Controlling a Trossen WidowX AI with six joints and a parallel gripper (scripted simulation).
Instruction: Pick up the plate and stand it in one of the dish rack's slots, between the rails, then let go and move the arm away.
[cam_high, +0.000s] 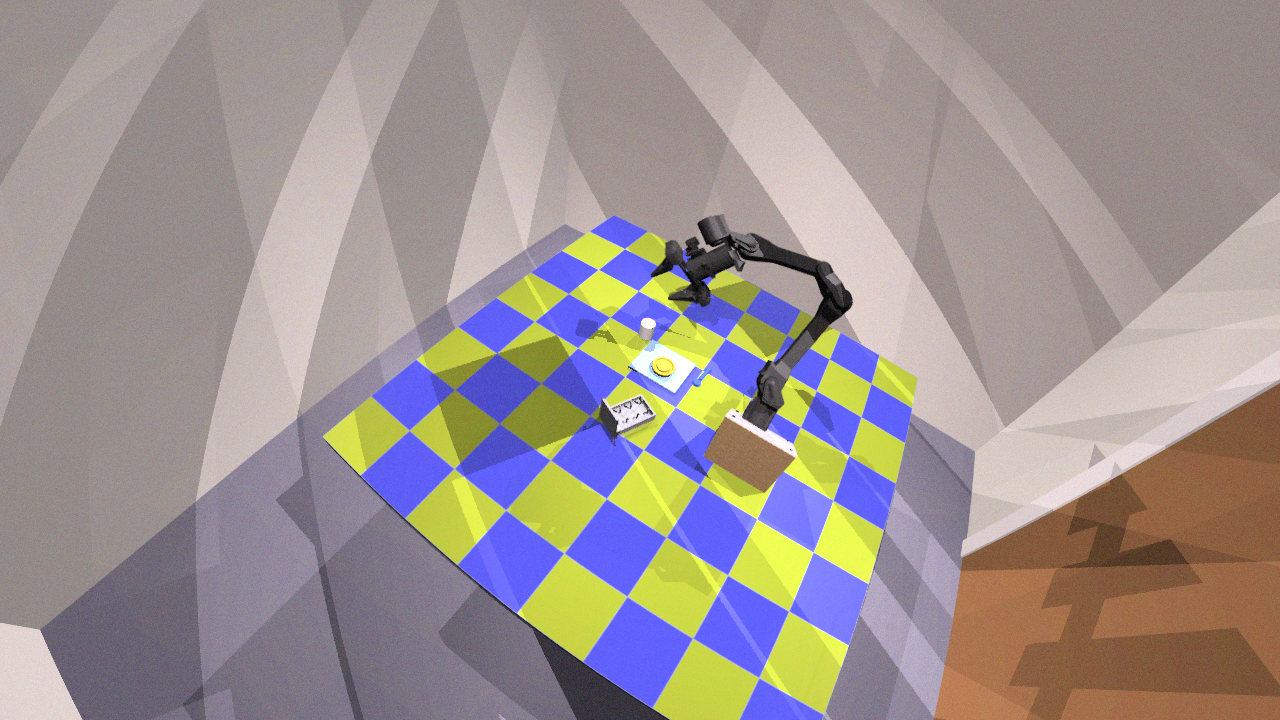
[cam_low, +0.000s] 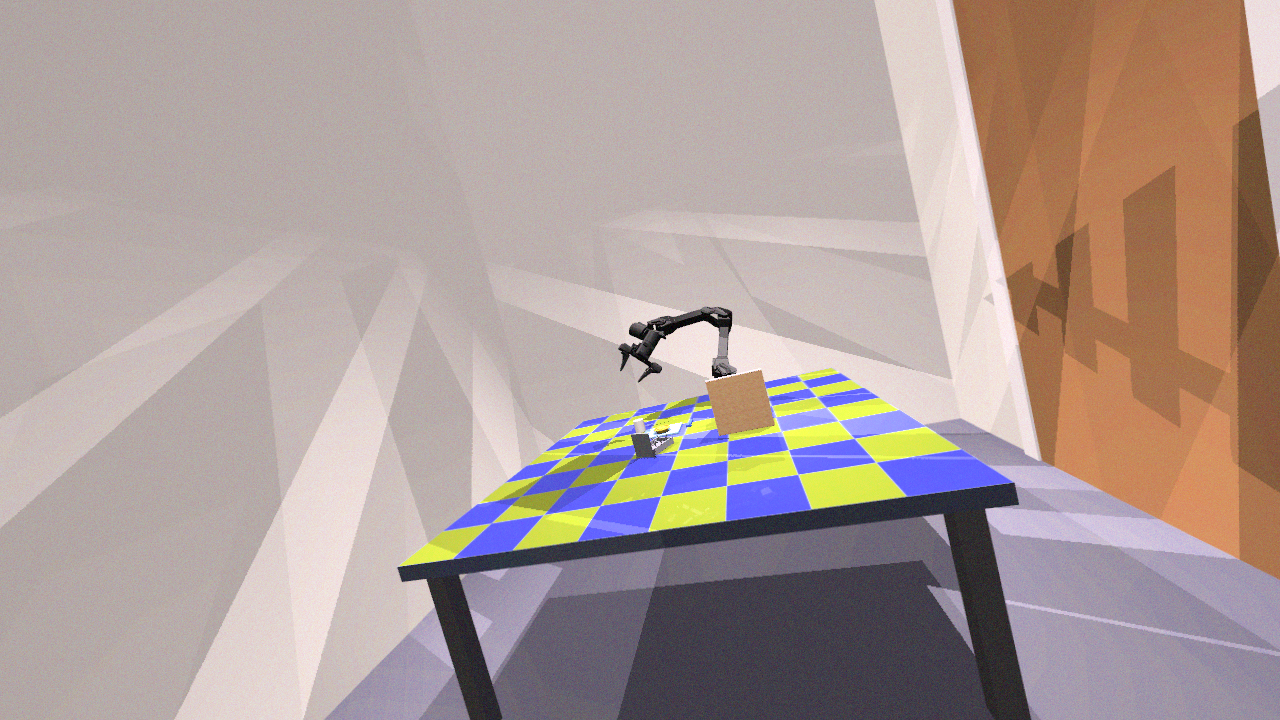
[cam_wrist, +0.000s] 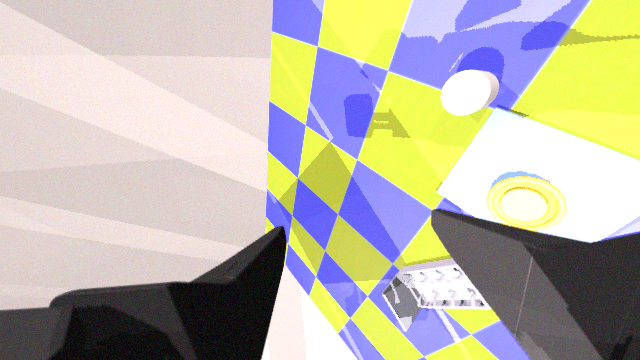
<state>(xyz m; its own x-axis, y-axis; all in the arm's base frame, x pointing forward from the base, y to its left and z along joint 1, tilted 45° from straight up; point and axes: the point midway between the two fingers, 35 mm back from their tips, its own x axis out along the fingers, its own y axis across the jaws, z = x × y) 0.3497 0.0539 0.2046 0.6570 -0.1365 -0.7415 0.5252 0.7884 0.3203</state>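
The plate is 22 cm below my gripper tip, 8 cm behind it and 3 cm to the left of it. Round my gripper tip: dish rack 22 cm to the left, 22 cm below, 11 cm behind; blue bar 23 cm below, 18 cm behind, 2 cm to the right.
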